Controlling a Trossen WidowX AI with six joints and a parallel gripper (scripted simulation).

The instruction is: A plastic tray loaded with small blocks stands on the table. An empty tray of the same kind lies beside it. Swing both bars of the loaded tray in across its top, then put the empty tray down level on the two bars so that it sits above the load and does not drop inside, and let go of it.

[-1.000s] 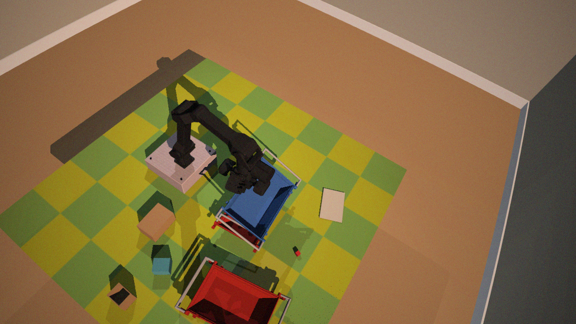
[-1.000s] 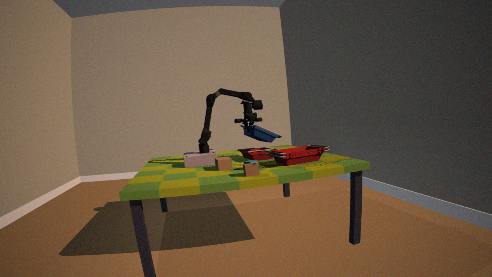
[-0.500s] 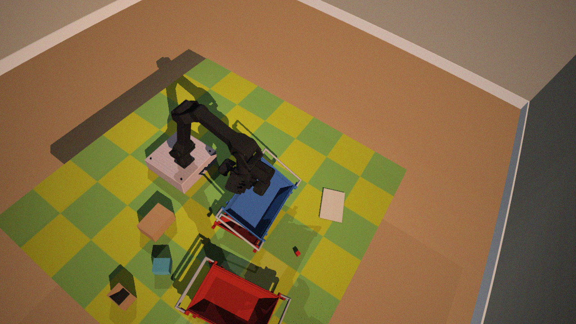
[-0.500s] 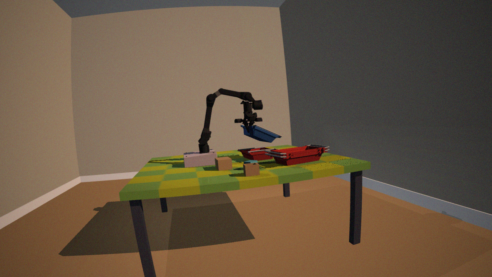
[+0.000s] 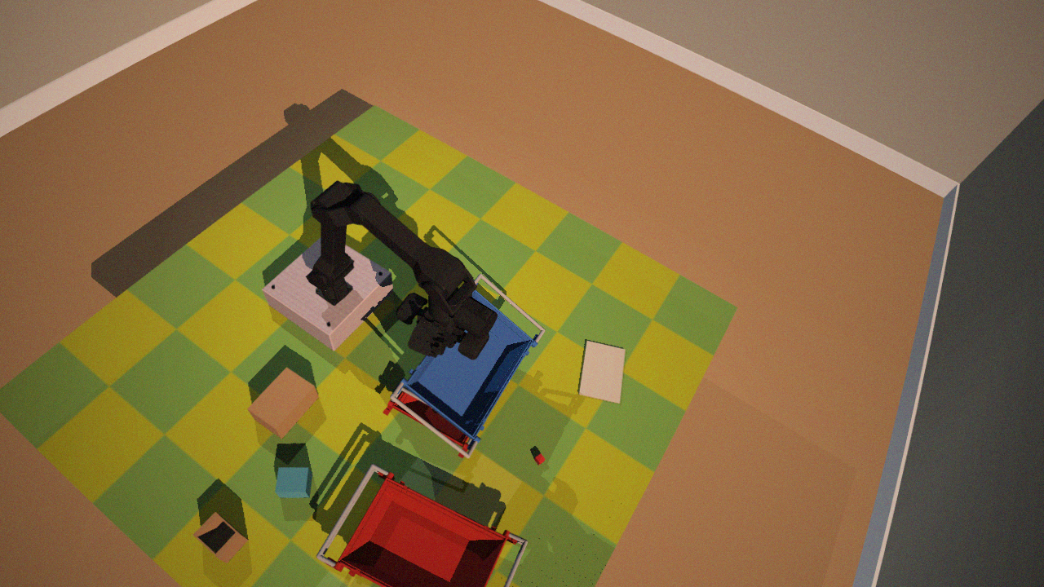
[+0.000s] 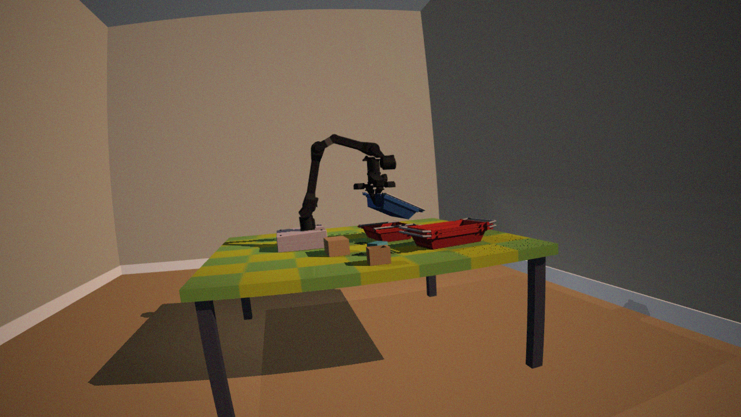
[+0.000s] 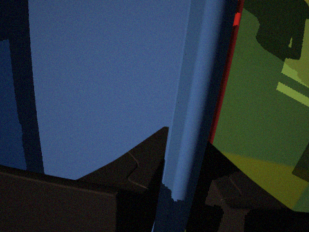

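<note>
Right now the blue tray is 80 mm ahead of my gripper tip and 10 mm to the left of it. From my gripper tip the other things lie so: teal cube (380 mm to the right, 140 mm below, 80 mm behind); then flat plate (300 mm ahead, 260 mm to the left, 160 mm below); then small red block (300 mm ahead, 150 mm below, 20 mm to the right).
</note>
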